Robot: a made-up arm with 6 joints.
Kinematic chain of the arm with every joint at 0, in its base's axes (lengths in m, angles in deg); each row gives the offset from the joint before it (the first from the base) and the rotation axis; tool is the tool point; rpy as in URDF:
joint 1: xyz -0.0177 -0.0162 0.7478 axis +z
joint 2: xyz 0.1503 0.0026 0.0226 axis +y
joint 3: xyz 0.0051 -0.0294 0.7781 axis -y
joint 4: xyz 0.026 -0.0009 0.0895 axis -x
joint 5: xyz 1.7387 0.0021 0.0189 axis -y
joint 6: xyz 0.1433 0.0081 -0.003 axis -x
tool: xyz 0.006 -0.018 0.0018 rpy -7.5 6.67 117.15
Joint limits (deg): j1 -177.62..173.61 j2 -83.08..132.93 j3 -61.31..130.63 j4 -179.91..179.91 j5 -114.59..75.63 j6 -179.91..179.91
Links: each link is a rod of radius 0.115 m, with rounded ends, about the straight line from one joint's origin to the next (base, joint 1, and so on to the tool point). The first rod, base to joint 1, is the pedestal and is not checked.
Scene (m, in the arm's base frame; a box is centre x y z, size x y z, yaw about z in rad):
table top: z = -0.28
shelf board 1: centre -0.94 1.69 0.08 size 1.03 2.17 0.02 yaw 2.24
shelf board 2: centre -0.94 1.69 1 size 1.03 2.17 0.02 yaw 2.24
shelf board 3: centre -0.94 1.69 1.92 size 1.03 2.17 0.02 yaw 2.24
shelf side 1: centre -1.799 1.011 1 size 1.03 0.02 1.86 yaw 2.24
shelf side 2: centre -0.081 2.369 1 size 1.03 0.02 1.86 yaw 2.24
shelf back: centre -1.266 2.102 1 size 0.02 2.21 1.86 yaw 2.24
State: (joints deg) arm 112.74 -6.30 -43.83 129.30 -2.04 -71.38
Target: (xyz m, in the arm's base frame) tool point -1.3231 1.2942 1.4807
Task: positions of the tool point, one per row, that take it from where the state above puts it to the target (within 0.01 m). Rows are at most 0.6 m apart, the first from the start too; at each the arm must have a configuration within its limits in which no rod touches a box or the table.
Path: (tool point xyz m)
1: -0.2767 1.6141 0.4509
2: 0.0853 1.6386 0.4503
3: 0.4463 1.5823 0.4490
4: 0.7890 1.4470 0.4479
5: 1.0960 1.2374 0.4468
6: 1.3507 0.9631 0.4462
7: 1.2033 1.2545 0.8820
8: 0.9250 1.4206 1.3366
9: 0.5755 1.4121 1.7758
10: 0.2360 1.5765 1.7270
11: -0.1476 1.6553 1.6731
12: -0.5526 1.6369 1.6139
13: -0.9534 1.5160 1.5497
14: -1.3231 1.2942 1.4805

